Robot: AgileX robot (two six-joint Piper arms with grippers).
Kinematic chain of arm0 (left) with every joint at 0, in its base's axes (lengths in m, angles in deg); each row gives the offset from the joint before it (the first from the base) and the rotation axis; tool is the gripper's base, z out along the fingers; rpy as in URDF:
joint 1: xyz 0 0 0.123 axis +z
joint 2: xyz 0 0 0 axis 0.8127 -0.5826 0
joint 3: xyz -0.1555 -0.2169 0.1 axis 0.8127 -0.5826 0
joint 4: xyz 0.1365 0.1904 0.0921 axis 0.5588 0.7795 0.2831
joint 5: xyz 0 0 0 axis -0.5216 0.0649 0.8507
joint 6: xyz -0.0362 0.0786 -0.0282 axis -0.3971 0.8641 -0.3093
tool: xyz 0 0 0 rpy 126.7 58.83 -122.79
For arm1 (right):
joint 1: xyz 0 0 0.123 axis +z
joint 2: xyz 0 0 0 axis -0.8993 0.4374 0
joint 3: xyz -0.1 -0.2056 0.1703 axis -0.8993 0.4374 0
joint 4: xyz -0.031 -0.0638 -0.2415 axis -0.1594 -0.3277 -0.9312
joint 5: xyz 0 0 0 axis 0.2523 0.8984 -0.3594
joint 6: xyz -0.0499 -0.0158 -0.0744 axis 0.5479 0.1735 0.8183
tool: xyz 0 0 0 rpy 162.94 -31.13 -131.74
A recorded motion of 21 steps. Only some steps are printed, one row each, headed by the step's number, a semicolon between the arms.
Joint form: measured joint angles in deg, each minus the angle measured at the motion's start. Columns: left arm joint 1, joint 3, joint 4, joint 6, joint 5, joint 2; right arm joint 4, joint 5, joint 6, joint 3, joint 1, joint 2.
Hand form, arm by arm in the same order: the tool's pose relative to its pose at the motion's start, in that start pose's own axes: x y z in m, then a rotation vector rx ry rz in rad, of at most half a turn. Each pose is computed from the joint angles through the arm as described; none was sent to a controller.
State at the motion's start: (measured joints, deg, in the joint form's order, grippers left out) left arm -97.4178 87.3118 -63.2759 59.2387 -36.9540 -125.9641; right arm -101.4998 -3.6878 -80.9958 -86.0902 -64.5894 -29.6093
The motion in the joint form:
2: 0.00 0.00 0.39 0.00 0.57 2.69; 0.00 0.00 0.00 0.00 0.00 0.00
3: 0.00 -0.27 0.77 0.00 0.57 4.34; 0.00 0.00 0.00 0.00 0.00 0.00
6: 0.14 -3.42 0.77 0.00 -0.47 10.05; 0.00 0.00 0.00 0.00 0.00 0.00
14: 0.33 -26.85 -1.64 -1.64 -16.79 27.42; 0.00 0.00 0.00 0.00 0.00 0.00
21: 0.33 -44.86 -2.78 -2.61 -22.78 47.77; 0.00 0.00 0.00 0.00 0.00 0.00
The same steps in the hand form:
2: -0.0120 0.0048 -0.0207 -0.0166 -0.0332 0.0060; 0.0000 0.0000 0.0000 0.0000 0.0000 0.0000
3: -0.0182 0.0074 -0.0329 -0.0288 -0.0543 0.0116; 0.0000 0.0000 0.0000 0.0000 0.0000 0.0000
6: -0.0288 0.0126 -0.0693 -0.0531 -0.1123 0.0100; 0.0000 0.0000 0.0000 0.0000 0.0000 0.0000
14: -0.0025 0.0023 -0.1382 -0.1008 -0.2860 -0.0588; 0.0000 0.0000 0.0000 0.0000 0.0000 0.0000
21: 0.0321 -0.0120 -0.2319 -0.1425 -0.4256 -0.0938; 0.0000 0.0000 0.0000 0.0000 0.0000 0.0000

